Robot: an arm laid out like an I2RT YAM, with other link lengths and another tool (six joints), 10 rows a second.
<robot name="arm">
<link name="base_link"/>
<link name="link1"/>
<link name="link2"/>
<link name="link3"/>
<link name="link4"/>
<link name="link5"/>
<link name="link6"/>
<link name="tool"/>
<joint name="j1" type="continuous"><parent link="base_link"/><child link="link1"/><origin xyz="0 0 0.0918" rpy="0 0 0"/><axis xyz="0 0 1"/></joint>
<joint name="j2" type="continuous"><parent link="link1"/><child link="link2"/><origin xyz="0.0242 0.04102 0.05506" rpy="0 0 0"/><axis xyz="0 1 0"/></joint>
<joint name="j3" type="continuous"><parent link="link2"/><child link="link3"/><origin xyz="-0.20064 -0.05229 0" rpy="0 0 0"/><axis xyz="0 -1 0"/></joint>
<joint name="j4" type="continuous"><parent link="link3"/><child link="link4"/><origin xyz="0.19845 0.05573 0.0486" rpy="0 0 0"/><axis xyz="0 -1 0"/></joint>
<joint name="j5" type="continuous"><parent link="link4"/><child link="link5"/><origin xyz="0.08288 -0.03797 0.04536" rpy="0 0 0"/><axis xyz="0 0 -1"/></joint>
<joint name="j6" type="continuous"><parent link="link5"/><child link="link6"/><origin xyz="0.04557 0 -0.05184" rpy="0 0 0"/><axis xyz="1 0 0"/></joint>
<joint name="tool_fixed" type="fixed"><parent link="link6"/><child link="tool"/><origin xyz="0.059 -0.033 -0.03" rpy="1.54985 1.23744 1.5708"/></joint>
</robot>
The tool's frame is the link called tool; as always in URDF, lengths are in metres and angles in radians. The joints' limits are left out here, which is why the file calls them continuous.
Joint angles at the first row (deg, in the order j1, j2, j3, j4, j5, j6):
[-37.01, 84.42, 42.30, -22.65, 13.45, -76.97]
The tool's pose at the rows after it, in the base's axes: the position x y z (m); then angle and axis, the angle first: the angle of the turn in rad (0 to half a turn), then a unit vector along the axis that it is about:
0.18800, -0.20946, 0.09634, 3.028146, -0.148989, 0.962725, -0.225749
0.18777, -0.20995, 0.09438, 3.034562, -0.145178, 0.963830, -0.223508
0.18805, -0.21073, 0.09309, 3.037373, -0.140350, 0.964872, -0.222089
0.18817, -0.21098, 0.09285, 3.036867, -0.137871, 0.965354, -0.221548
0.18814, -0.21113, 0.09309, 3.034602, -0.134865, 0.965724, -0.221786
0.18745, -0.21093, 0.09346, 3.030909, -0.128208, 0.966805, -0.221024
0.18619, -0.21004, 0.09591, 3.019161, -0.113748, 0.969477, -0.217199
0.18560, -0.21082, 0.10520, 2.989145, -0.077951, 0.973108, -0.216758
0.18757, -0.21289, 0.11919, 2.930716, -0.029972, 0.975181, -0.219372
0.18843, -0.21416, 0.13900, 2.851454, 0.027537, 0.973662, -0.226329
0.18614, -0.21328, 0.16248, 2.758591, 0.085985, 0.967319, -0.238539
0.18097, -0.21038, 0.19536, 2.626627, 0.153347, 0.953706, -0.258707
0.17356, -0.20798, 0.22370, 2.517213, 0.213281, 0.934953, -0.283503
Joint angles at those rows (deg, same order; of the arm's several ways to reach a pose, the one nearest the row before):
[-37.01, 85.01, 42.39, -22.65, 13.74, -76.71]
[-37.02, 85.78, 42.68, -22.68, 13.93, -76.23]
[-37.01, 86.50, 43.07, -22.65, 14.07, -75.64]
[-37.01, 86.70, 43.22, -22.68, 14.06, -75.33]
[-37.01, 86.70, 43.29, -22.68, 14.07, -74.98]
[-37.01, 86.56, 43.35, -22.90, 14.02, -74.17]
[-37.01, 85.93, 43.83, -24.10, 13.61, -72.33]
[-37.02, 84.75, 45.74, -26.50, 13.28, -68.10]
[-37.02, 83.31, 48.45, -28.62, 12.53, -62.48]
[-37.02, 80.62, 51.26, -30.83, 11.94, -55.88]
[-37.01, 76.42, 53.30, -32.62, 11.81, -49.34]
[-37.02, 70.24, 55.51, -34.17, 12.10, -42.02]
[-37.01, 65.32, 57.37, -34.72, 13.85, -36.03]

